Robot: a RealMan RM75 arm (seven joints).
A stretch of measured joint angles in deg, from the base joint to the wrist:
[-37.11, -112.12, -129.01, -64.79, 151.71, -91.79, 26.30]
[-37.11, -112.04, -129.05, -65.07, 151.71, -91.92, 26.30]
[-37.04, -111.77, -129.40, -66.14, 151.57, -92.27, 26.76]
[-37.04, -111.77, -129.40, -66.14, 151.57, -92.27, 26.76]
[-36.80, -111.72, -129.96, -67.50, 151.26, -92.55, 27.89]
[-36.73, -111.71, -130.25, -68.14, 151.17, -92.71, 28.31]
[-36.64, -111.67, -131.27, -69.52, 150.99, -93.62, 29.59]
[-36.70, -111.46, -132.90, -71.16, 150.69, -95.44, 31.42]
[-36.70, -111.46, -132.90, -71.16, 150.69, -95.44, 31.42]
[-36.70, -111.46, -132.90, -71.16, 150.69, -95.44, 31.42]
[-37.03, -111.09, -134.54, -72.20, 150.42, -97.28, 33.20]
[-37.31, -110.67, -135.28, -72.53, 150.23, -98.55, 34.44]
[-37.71, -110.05, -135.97, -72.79, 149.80, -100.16, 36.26]
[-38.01, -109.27, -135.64, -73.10, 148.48, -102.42, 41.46]
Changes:
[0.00, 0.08, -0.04, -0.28, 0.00, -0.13, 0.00]
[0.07, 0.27, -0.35, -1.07, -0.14, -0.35, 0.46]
[0.00, 0.00, 0.00, 0.00, 0.00, 0.00, 0.00]
[0.24, 0.05, -0.56, -1.36, -0.31, -0.28, 1.13]
[0.07, 0.01, -0.29, -0.64, -0.09, -0.16, 0.42]
[0.09, 0.04, -1.02, -1.38, -0.18, -0.91, 1.28]
[-0.06, 0.21, -1.63, -1.64, -0.30, -1.82, 1.83]
[0.00, 0.00, 0.00, 0.00, 0.00, 0.00, 0.00]
[0.00, 0.00, 0.00, 0.00, 0.00, 0.00, 0.00]
[-0.33, 0.37, -1.64, -1.04, -0.27, -1.84, 1.78]
[-0.28, 0.42, -0.74, -0.33, -0.19, -1.27, 1.24]
[-0.40, 0.62, -0.69, -0.26, -0.43, -1.61, 1.82]
[-0.30, 0.78, 0.33, -0.31, -1.32, -2.26, 5.20]

